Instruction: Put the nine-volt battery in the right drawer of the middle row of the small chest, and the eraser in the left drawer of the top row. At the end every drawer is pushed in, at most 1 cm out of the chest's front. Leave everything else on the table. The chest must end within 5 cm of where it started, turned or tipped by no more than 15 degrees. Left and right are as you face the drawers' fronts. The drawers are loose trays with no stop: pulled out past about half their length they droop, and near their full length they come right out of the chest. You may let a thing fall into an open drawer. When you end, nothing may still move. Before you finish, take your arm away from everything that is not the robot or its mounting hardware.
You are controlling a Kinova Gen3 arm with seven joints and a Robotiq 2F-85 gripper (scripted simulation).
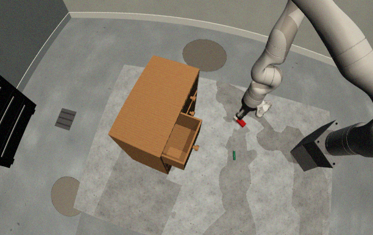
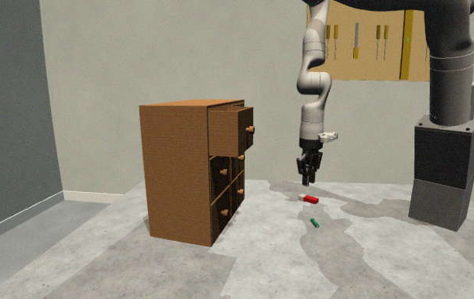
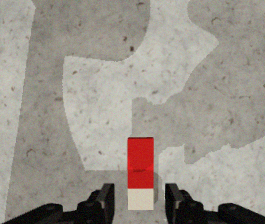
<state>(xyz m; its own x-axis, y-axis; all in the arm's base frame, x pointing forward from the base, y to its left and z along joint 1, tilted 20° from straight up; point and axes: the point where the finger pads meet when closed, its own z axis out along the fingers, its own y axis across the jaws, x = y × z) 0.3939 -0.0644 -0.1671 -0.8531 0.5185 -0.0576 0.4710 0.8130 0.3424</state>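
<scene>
Now: the eraser 7 cm below my hand. From my hand the other things lie so: nine-volt battery 30 cm ahead, 15 cm to the left, 5 cm above; then small green cylinder 2 cm behind, 17 cm to the left, 7 cm below.
</scene>
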